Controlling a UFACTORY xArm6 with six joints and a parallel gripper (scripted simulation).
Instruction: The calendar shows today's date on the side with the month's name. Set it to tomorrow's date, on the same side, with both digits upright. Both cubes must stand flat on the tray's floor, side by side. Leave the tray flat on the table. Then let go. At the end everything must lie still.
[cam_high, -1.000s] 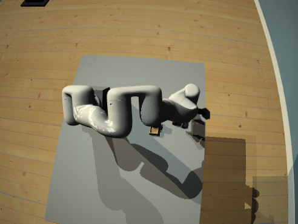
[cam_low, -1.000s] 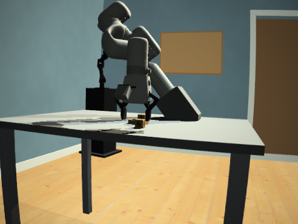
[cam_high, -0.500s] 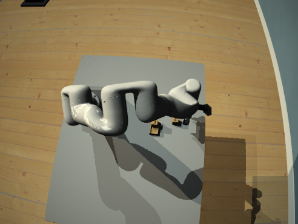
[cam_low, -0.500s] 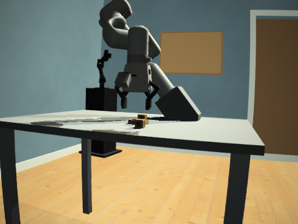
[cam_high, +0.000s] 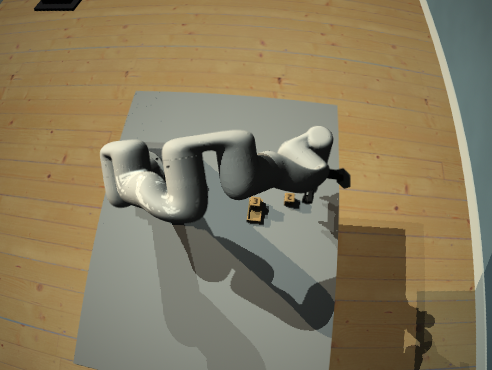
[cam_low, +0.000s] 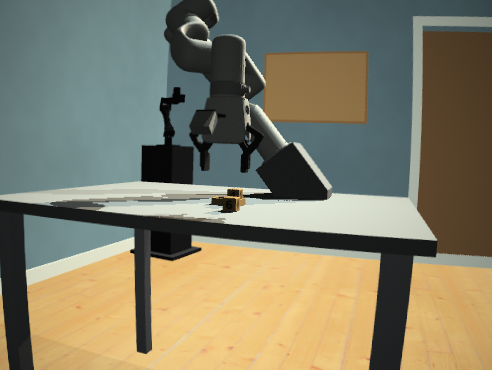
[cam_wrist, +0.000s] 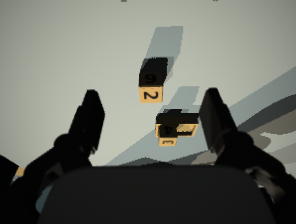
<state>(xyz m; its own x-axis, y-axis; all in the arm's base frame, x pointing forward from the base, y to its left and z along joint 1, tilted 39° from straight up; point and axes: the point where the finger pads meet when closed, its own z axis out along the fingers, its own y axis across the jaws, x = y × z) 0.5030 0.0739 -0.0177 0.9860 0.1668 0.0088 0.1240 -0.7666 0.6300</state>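
The wooden number cube lies 90 mm below my hand, 50 mm behind it and 10 mm to the right of it. The rest, counted from my hand: wooden calendar tray: 150 mm behind, 90 mm below, 70 mm to the right.
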